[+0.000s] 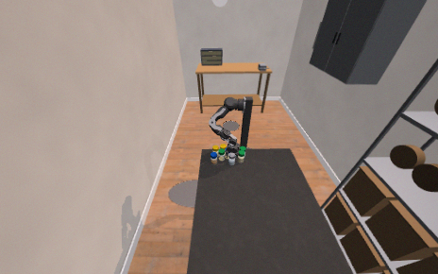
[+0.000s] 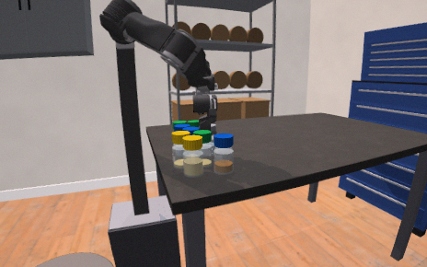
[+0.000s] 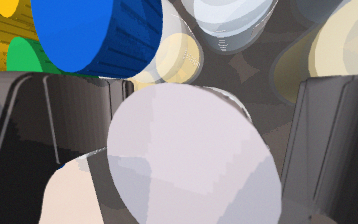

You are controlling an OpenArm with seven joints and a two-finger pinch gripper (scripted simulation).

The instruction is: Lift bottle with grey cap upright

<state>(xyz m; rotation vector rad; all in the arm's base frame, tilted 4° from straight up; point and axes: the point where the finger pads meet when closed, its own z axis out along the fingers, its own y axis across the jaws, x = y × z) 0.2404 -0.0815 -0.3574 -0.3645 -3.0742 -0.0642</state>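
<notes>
The grey-capped bottle is 30 mm below my hand. Also, from my hand: blue-capped bottle: 150 mm to the right, 30 mm below.
</notes>
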